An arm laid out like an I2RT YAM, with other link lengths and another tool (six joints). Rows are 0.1 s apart.
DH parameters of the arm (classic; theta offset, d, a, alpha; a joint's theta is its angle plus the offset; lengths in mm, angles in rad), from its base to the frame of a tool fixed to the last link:
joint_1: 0 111.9 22 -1.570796
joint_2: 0 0 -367 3.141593
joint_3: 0.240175 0 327.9 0
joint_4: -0.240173 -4 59.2 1.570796
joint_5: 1.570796 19 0 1.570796
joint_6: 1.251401 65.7 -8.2 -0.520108
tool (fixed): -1.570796 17.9 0 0
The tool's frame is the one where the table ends.
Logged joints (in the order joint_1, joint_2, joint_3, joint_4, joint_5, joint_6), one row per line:
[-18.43, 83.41, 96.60, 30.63, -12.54, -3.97]
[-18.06, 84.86, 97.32, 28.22, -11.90, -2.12]
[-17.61, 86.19, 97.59, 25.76, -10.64, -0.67]
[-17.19, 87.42, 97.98, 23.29, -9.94, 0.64]
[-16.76, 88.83, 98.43, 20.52, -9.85, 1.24]
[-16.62, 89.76, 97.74, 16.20, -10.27, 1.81]
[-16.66, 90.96, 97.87, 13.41, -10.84, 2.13]
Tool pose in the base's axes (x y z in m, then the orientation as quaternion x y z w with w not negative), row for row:
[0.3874, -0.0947, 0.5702, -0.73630, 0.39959, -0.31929, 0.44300]
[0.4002, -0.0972, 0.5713, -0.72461, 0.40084, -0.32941, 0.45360]
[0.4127, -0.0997, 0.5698, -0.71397, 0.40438, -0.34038, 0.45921]
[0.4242, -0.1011, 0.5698, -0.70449, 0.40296, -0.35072, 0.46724]
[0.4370, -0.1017, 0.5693, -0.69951, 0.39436, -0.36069, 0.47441]
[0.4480, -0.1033, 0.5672, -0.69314, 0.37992, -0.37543, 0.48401]
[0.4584, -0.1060, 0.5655, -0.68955, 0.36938, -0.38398, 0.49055]
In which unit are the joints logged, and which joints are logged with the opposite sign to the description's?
The joints are logged in degrees. Opposite sign: joint_4.
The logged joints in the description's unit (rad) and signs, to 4 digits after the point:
[-0.3217, 1.4558, 1.6860, -0.5346, -0.2189, -0.0693]
[-0.3152, 1.4811, 1.6986, -0.4925, -0.2077, -0.0370]
[-0.3074, 1.5043, 1.7033, -0.4496, -0.1857, -0.0117]
[-0.3000, 1.5258, 1.7101, -0.4065, -0.1735, 0.0112]
[-0.2925, 1.5504, 1.7179, -0.3581, -0.1719, 0.0216]
[-0.2901, 1.5666, 1.7059, -0.2827, -0.1792, 0.0316]
[-0.2908, 1.5876, 1.7082, -0.2340, -0.1892, 0.0372]

